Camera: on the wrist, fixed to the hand. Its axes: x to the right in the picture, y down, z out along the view.
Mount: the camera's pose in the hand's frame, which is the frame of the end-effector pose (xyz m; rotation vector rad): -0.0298 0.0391 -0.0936 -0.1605 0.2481 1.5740
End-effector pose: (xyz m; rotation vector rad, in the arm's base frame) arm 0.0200 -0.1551 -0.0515 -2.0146 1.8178 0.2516
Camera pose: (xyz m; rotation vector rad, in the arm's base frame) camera -0.0353 -0.1696 0.0374 0.2077 -2.9982 -0.5355
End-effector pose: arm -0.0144 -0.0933 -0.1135 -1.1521 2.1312 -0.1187
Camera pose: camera -0.0889 -0.0692 -0.0424 0.7194 2.6650 0.6456
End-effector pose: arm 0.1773 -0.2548 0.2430 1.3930 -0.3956 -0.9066
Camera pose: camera 0.2385 -0.1732 0.2707 0.6472 -0.9716 0.5156
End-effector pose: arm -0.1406 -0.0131 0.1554 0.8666 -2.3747 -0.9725
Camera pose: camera -0.0794 -0.0145 0.2416 -0.8725 -1.8442 -0.2869
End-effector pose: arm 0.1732 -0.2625 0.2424 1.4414 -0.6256 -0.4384
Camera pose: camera 0.2062 -0.1677 0.2757 0.4990 -1.2467 0.8909
